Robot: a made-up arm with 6 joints. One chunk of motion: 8 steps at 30 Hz.
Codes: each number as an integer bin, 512 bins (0 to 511) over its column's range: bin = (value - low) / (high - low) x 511, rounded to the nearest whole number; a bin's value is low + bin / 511 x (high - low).
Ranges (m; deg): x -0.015..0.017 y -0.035..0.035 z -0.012..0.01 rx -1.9..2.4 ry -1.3..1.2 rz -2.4..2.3
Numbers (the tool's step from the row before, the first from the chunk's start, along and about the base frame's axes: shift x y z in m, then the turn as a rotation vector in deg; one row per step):
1: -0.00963 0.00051 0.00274 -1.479 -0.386 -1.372
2: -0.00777 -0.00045 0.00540 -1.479 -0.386 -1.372
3: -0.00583 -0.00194 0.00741 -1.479 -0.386 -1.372
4: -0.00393 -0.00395 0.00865 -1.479 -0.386 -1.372
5: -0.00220 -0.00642 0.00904 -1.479 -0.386 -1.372
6: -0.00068 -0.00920 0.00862 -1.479 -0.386 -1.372
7: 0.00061 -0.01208 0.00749 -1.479 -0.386 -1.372
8: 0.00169 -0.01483 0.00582 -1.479 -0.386 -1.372
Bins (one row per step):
1: 86 259 342 50 187 112
2: 115 252 404 50 187 112
3: 146 241 451 50 187 112
4: 177 227 480 50 187 112
5: 204 209 489 50 187 112
6: 229 188 479 50 187 112
7: 249 167 453 50 187 112
8: 267 147 414 50 187 112

